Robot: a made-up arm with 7 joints. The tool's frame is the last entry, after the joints. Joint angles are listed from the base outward.
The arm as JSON. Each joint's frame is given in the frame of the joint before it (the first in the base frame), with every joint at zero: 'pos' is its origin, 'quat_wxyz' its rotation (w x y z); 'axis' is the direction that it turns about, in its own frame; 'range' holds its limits. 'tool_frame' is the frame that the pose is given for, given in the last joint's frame.
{
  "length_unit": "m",
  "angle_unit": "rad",
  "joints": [
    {
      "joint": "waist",
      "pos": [
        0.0,
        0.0,
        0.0
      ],
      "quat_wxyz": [
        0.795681,
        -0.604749,
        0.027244,
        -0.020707
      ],
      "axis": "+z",
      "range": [
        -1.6,
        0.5
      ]
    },
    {
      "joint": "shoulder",
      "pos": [
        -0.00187,
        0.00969,
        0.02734
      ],
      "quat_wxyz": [
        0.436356,
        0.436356,
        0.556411,
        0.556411
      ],
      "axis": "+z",
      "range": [
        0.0,
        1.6
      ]
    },
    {
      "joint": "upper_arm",
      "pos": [
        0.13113,
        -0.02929,
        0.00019
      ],
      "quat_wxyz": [
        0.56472,
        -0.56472,
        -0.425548,
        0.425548
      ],
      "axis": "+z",
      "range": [
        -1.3,
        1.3
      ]
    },
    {
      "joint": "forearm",
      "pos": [
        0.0,
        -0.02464,
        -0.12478
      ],
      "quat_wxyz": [
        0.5,
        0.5,
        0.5,
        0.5
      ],
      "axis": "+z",
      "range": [
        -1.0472,
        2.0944
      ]
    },
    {
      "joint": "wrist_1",
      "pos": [
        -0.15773,
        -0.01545,
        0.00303
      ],
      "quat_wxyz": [
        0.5,
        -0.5,
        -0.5,
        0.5
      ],
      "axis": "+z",
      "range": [
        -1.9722,
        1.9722
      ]
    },
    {
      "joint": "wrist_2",
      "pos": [
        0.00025,
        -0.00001,
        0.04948
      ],
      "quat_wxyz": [
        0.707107,
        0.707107,
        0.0,
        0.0
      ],
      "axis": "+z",
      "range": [
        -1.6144,
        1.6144
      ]
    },
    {
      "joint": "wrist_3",
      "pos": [
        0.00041,
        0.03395,
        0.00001
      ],
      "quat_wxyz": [
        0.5,
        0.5,
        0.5,
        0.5
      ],
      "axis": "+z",
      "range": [
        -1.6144,
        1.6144
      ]
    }
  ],
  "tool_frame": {
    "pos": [
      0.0,
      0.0,
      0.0
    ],
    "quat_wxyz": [
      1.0,
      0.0,
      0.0,
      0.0
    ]
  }
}
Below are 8 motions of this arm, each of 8 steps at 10 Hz.
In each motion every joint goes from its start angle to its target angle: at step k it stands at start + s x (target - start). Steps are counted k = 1, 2, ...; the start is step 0. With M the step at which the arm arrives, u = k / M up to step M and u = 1 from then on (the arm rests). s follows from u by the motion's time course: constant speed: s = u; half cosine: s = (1 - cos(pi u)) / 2; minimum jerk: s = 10 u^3 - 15 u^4 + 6 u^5.
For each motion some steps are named. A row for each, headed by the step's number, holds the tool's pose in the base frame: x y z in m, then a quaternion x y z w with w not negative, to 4 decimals.
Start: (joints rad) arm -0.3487 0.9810 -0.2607 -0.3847 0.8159 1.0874 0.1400
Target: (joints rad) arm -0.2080 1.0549 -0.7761 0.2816 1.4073 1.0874 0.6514
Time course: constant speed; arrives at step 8
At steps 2, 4, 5, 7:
2: 0.2674 0.1757 -0.1735 0.7964 0.0489 0.3146 0.5141
4: 0.2514 0.1962 -0.2209 0.8743 0.0067 0.2899 0.3893
5: 0.2394 0.2077 -0.2428 0.9068 -0.0248 0.2654 0.3265
7: 0.2083 0.2330 -0.2809 0.9535 -0.1059 0.1933 0.2055

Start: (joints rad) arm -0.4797 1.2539 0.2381 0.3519 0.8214 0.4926 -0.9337
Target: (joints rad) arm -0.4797 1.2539 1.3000 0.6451 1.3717 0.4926 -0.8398
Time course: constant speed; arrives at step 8
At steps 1, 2, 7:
1: 0.2652 0.3846 0.0282 0.5653 0.4764 0.1848 0.6476
2: 0.2443 0.4022 0.0463 0.5397 0.4715 0.2457 0.6527
7: 0.1134 0.4729 0.0775 0.3486 0.4682 0.4830 0.6527

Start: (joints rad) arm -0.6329 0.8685 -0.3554 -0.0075 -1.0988 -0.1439 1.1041
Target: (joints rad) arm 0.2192 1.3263 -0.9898 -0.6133 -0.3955 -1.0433 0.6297
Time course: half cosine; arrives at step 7
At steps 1, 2, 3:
1: 0.3349 0.1290 -0.1407 -0.1214 -0.0367 0.3215 0.9384
2: 0.2997 0.1273 -0.1698 -0.0780 -0.0634 0.2552 0.9617
3: 0.2395 0.1240 -0.2047 -0.0400 -0.0790 0.1368 0.9866

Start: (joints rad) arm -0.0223 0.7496 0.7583 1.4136 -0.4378 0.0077 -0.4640
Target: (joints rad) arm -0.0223 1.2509 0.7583 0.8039 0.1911 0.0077 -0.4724
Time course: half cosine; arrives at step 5
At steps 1, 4, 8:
1: -0.0261 0.4216 -0.3142 -0.1075 0.3982 0.3856 0.8253
4: 0.1117 0.4955 -0.0729 0.3814 0.3480 0.2537 0.8180
8: 0.1268 0.4911 -0.0432 0.4387 0.3382 0.2424 0.7965

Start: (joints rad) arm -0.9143 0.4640 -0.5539 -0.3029 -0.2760 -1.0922 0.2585
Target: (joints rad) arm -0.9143 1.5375 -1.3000 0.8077 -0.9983 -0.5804 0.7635
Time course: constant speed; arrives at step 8
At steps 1, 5, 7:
1: 0.3122 -0.0299 -0.0791 -0.1420 -0.6179 -0.3131 0.7072
5: 0.3564 0.1913 -0.1600 0.1933 -0.2494 -0.0145 0.9488
7: 0.3092 0.3423 -0.1256 0.3776 -0.1237 0.2380 0.8863

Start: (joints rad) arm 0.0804 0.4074 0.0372 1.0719 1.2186 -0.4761 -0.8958
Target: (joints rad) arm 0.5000 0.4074 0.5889 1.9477 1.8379 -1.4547 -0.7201
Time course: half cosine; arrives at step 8
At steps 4, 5, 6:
4: -0.2161 0.2103 -0.3990 -0.0219 0.5639 -0.7325 0.3808
5: -0.2759 0.1858 -0.3593 -0.1498 0.5172 -0.7355 0.4112
6: -0.3155 0.1584 -0.3207 -0.2580 0.4646 -0.7168 0.4513

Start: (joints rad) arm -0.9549 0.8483 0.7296 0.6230 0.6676 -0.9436 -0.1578
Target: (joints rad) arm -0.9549 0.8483 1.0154 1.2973 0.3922 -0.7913 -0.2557
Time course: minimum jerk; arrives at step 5
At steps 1, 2, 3, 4, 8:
1: 0.3210 0.3482 -0.0015 0.5619 -0.3664 0.1460 0.7271
2: 0.3187 0.3706 -0.0371 0.4809 -0.3165 0.1830 0.7969
3: 0.3129 0.3882 -0.0926 0.3485 -0.2457 0.2282 0.8753
4: 0.3079 0.3898 -0.1335 0.2435 -0.1958 0.2538 0.9154
8: 0.3068 0.3889 -0.1426 0.2190 -0.1848 0.2587 0.9225

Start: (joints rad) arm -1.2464 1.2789 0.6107 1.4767 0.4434 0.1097 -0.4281
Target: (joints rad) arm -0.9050 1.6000 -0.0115 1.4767 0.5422 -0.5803 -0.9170
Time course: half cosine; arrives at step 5
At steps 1, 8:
1: 0.2477 0.4692 0.0097 0.1984 0.1959 0.2854 0.9170
8: 0.1533 0.4976 0.0619 0.5286 0.4791 -0.0327 0.7000

